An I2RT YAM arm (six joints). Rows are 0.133 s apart.
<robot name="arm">
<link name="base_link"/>
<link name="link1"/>
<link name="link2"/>
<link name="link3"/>
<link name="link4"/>
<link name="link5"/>
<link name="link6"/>
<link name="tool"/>
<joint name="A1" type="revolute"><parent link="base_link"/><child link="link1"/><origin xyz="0 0 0.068"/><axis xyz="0 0 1"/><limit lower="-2.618" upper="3.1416"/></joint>
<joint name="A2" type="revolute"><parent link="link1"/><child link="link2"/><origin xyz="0.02 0.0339 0.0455"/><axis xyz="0 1 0"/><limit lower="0" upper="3.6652"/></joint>
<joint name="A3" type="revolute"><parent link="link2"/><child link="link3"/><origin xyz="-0.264 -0.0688 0"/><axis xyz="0 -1 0"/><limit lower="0" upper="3.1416"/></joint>
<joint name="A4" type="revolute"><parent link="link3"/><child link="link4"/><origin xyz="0.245 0.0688 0.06"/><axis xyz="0 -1 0"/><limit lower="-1.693" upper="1.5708"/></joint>
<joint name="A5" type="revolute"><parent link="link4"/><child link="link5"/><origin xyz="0.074 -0.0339 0.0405"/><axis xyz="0 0 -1"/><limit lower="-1.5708" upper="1.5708"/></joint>
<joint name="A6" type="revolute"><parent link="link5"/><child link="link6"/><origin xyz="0.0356 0 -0.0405"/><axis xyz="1 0 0"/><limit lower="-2.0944" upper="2.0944"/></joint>
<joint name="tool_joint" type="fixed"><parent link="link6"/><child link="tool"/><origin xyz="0 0 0" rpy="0 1.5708 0"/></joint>
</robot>
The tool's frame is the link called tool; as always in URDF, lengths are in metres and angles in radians.
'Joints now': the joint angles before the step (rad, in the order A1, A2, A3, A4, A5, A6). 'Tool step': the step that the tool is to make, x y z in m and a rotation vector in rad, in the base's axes. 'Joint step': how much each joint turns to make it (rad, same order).
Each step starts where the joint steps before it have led.
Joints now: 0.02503 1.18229 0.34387 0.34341 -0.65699 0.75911
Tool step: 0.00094 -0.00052 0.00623 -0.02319 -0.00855 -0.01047
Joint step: 0.00018 -0.02088 0.02131 -0.04592 0.02052 -0.01941
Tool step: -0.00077 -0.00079 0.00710 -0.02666 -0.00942 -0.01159
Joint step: -0.00054 -0.03129 0.01989 -0.05561 0.02261 -0.02254
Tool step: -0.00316 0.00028 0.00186 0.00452 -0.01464 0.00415
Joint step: 0.00102 -0.02304 -0.00953 0.00277 -0.00472 0.00266
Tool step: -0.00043 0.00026 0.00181 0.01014 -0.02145 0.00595
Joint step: -0.00004 -0.00646 -0.00593 0.02535 -0.00971 0.00714
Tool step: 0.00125 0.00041 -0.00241 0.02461 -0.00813 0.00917
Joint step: -0.00085 0.01866 -0.01215 0.05261 -0.01964 0.02192
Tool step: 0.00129 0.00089 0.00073 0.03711 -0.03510 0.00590
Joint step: 0.00156 0.01340 -0.01708 0.09082 -0.01838 0.03977
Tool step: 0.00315 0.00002 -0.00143 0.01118 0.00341 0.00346
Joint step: -0.00138 0.02521 0.00362 0.02536 -0.00865 0.01109
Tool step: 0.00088 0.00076 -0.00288 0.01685 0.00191 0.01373
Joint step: 0.00110 0.02021 -0.00761 0.03543 -0.01790 0.01440
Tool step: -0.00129 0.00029 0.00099 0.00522 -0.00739 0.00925
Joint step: 0.00020 -0.00821 -0.00382 0.00438 -0.01024 0.00194
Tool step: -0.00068 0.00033 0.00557 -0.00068 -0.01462 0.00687
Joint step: 0.00094 -0.02226 0.00973 -0.01999 -0.00519 -0.00401
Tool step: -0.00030 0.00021 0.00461 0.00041 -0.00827 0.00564
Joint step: 0.00038 -0.01641 0.01025 -0.01976 -0.00502 -0.00211
